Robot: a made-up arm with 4 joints.
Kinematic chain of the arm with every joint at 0, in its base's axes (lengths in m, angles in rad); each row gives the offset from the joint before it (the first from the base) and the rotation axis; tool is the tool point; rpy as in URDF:
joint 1: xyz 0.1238 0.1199 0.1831 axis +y
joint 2: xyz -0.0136 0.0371 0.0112 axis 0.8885 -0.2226 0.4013
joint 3: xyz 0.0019 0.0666 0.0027 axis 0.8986 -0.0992 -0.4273
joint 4: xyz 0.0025 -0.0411 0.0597 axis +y
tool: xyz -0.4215 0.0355 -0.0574 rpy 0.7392 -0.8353 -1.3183
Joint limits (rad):
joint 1: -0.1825..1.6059
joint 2: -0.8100..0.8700
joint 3: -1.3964..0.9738
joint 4: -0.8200..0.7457
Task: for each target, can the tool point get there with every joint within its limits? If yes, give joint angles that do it. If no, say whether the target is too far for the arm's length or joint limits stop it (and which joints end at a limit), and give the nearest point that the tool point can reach.
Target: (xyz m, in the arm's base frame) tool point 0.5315 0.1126 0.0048
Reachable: no: joint limits stop it (at a limit: joint 1, joint 2, joint 3, joint 4) | nearest point 0.3502 0.0145 0.3774 | short by 0.426 m
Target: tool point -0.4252 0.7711 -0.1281
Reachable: no: too far | nearest point -0.1660 0.4740 0.0357 | short by 0.427 m
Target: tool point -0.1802 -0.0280 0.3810
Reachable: yes | joints 0.4921 0.4603 -1.0726 -0.0565
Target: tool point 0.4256 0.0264 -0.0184
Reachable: no: joint limits stop it (at a limit: joint 1, joint 2, joint 3, joint 4) | nearest point 0.1273 -0.0737 -0.0219 | short by 0.315 m
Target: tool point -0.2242 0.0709 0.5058
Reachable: yes | joints 0.2564 0.5812 -1.0950 0.5625
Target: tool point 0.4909 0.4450 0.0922
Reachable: no: joint limits stop it (at a limit: joint 1, joint 4) | nearest point 0.3489 0.5131 0.4122 | short by 0.357 m
